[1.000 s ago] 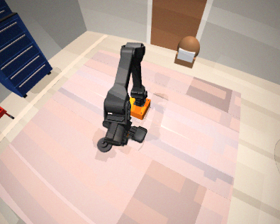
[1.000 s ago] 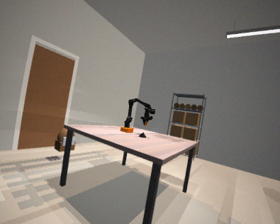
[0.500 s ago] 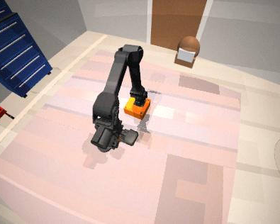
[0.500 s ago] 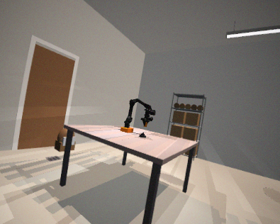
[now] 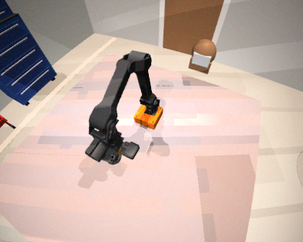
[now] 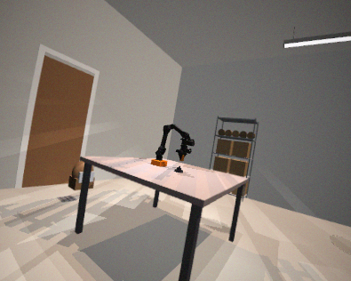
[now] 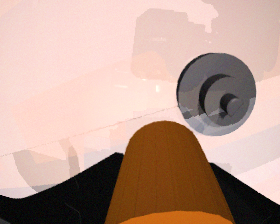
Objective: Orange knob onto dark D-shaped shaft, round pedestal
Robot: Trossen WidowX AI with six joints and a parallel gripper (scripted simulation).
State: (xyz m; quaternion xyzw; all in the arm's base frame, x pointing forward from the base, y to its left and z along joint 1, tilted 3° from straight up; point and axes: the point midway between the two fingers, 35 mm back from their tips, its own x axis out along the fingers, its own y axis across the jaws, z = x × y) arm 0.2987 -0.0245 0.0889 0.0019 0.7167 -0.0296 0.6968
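Now: gripper tip 20 mm short of the round pedestal, 60 mm to the left of it and 80 mm above it. Also, from my gripper tip: orange knob: 20 mm above.
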